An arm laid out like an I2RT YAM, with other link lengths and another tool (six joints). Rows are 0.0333 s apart.
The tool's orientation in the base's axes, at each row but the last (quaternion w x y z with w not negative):
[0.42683 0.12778 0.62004 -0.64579]
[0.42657 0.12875 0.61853 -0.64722]
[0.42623 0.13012 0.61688 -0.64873]
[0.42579 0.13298 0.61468 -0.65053]
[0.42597 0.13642 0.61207 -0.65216]
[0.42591 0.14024 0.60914 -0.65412]
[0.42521 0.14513 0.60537 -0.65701]
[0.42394 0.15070 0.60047 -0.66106]
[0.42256 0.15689 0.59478 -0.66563]
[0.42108 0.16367 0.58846 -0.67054]
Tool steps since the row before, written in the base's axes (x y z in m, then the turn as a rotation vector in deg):
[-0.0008 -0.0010 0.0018 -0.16 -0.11 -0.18]
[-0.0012 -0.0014 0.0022 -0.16 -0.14 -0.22]
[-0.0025 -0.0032 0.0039 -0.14 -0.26 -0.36]
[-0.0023 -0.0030 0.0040 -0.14 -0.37 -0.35]
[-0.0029 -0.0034 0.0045 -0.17 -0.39 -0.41]
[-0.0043 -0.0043 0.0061 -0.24 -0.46 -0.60]
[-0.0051 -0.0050 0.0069 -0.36 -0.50 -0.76]
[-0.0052 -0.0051 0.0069 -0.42 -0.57 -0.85]
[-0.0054 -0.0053 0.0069 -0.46 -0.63 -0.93]
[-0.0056 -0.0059 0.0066 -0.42 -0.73 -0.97]
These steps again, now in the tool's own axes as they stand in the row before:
[-0.0004 -0.0019 0.0010 0.26 0.00 0.01]
[-0.0003 -0.0026 0.0013 0.30 0.02 0.03]
[0.0001 -0.0049 0.0028 0.44 0.12 0.11]
[-0.0002 -0.0048 0.0028 0.47 0.10 0.22]
[-0.0001 -0.0055 0.0031 0.54 0.11 0.21]
[-0.0001 -0.0077 0.0038 0.74 0.18 0.21]
[0.0001 -0.0089 0.0045 0.94 0.20 0.17]
[0.0001 -0.0089 0.0047 1.07 0.21 0.20]
[0.0003 -0.0089 0.0050 1.17 0.23 0.22]
[0.0008 -0.0088 0.0056 1.21 0.28 0.31]

